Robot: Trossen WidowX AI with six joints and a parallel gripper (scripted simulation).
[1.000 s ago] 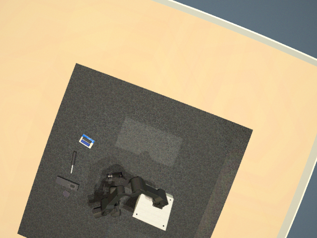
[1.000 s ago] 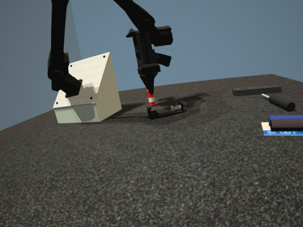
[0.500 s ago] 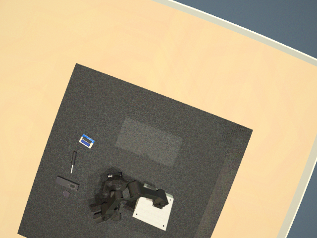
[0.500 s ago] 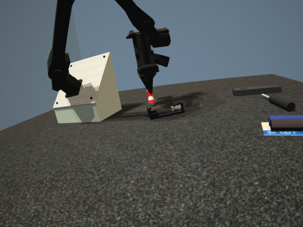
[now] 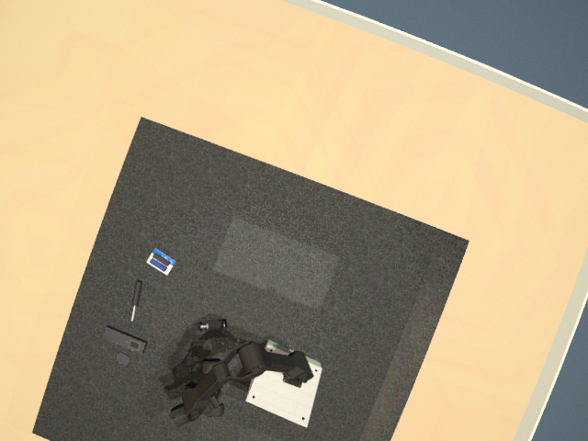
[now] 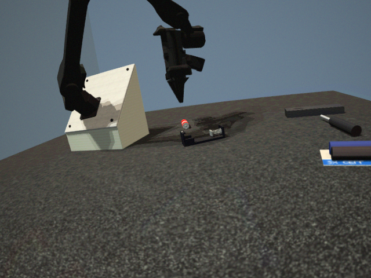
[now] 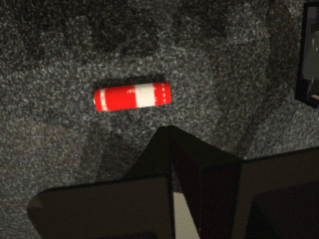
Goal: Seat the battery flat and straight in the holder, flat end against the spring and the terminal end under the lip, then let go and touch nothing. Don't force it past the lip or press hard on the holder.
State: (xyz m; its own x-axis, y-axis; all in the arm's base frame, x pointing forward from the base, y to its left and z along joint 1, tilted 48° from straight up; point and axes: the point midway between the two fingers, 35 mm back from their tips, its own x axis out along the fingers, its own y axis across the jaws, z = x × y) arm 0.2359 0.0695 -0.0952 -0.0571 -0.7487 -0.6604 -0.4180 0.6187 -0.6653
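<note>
The battery lies 10 mm behind my gripper tip, 20 mm to the left of it and 70 mm below it. From my gripper tip the other things lie so: screwdriver 390 mm ahead, 100 mm to the right, 70 mm below; then dark flat bar 370 mm ahead, 40 mm to the left, 60 mm below.
</note>
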